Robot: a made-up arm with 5 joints.
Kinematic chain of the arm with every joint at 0, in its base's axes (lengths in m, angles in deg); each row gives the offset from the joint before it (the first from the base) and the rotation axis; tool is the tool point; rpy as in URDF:
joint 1: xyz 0.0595 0 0.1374 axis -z
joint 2: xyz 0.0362 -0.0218 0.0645 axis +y
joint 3: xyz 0.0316 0 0.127 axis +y
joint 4: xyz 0.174 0 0.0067 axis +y
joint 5: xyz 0.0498 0.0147 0 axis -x
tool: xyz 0 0 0 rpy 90 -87.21 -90
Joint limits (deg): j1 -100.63..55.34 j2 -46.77..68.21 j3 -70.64..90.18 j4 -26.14..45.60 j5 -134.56..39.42
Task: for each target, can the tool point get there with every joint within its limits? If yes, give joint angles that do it. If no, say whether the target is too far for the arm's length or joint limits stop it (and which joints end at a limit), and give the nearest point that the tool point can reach.
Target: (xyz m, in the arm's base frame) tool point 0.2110 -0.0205 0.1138
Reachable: yes | joints 5.03 7.69 61.23 21.80 -50.22
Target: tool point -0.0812 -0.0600 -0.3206
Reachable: no: too far | nearest point 0.1045 -0.0775 0.0093 | short by 0.379 m
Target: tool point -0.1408 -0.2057 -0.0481
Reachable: no: joint limits stop it (at a limit: joint 1, joint 2) | nearest point 0.0994 -0.0702 0.0127 | short by 0.282 m
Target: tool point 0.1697 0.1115 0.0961
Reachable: yes | joints -47.94 17.38 62.47 -7.43 -6.09
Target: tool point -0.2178 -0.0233 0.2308
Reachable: no: joint limits stop it (at a limit: joint 2, joint 3) | nearest point 0.0178 -0.0035 0.1633 | short by 0.246 m
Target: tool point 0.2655 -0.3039 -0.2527
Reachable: no: too far | nearest point 0.2018 -0.2100 0.0137 | short by 0.290 m
